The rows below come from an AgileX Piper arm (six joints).
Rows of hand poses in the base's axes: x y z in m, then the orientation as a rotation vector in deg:
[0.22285 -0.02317 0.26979 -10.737 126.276 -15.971]
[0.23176 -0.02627 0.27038 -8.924 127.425 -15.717]
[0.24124 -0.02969 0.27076 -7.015 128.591 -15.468]
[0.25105 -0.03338 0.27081 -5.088 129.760 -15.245]
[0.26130 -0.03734 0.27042 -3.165 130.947 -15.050]
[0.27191 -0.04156 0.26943 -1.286 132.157 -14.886]
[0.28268 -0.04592 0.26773 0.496 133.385 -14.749]
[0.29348 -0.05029 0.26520 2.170 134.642 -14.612]
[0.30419 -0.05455 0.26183 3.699 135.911 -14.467]
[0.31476 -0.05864 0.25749 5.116 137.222 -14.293]
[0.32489 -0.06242 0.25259 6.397 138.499 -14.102]
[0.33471 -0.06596 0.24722 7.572 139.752 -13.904]
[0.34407 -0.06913 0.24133 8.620 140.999 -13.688]
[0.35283 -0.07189 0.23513 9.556 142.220 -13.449]
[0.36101 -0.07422 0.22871 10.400 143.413 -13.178]
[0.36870 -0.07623 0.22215 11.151 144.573 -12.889]
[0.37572 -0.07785 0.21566 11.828 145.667 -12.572]
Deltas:
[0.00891 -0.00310 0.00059 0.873 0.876 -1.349]
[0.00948 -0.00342 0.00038 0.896 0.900 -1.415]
[0.00981 -0.00369 0.00005 0.875 0.923 -1.430]
[0.01025 -0.00396 -0.00039 0.847 0.964 -1.431]
[0.01061 -0.00422 -0.00099 0.804 1.013 -1.404]
[0.01077 -0.00436 -0.00170 0.748 1.061 -1.335]
[0.01080 -0.00437 -0.00253 0.711 1.115 -1.250]
[0.01071 -0.00426 -0.00337 0.669 1.150 -1.135]
[0.01057 -0.00409 -0.00434 0.655 1.208 -1.040]
[0.01013 -0.00378 -0.00490 0.620 1.189 -0.928]
[0.00982 -0.00354 -0.00537 0.589 1.178 -0.841]
[0.00936 -0.00317 -0.00589 0.563 1.181 -0.739]
[0.00876 -0.00276 -0.00620 0.544 1.161 -0.646]
[0.00818 -0.00233 -0.00642 0.537 1.136 -0.566]
[0.00769 -0.00201 -0.00656 0.520 1.107 -0.491]
[0.00702 -0.00162 -0.00649 0.511 1.042 -0.427]

